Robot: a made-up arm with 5 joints.
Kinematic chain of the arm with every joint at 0, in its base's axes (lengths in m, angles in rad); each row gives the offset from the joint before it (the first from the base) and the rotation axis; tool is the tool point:
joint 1: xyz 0 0 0.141 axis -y
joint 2: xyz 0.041 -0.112 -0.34 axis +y
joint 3: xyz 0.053 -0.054 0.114 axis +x
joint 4: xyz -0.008 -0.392 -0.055 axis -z
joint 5: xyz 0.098 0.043 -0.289 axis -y
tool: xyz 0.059 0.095 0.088
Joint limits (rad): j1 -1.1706..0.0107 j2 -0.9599..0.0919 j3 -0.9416..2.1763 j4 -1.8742..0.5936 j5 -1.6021..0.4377
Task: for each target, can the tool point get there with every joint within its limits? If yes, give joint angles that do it. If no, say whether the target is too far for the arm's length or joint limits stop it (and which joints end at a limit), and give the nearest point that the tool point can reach.
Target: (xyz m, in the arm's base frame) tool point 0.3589 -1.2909 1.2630
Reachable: no: too far | nearest point 0.1218 -0.6806 0.1603 | short by 1.282 m
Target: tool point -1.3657 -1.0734 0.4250
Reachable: no: too far | nearest point -0.5698 -0.4899 0.0327 | short by 1.062 m
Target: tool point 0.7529 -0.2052 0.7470
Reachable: no: joint limits stop it (at a limit: joint 1, joint 3, joint 4) | nearest point 0.2658 -0.6007 0.0968 | short by 0.904 m
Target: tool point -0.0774 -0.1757 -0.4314
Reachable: yes | joints -0.1785 -0.0433 0.4485 -1.2608 -0.6668
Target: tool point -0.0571 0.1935 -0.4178
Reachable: yes | joints -0.7005 -0.0475 1.6962 0.1867 -0.8022
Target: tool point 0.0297 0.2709 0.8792
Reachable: no: joint limits stop it (at a limit: joint 1, joint 2, joint 3, joint 5) | nearest point -0.1864 0.2604 0.1627 | short by 0.748 m
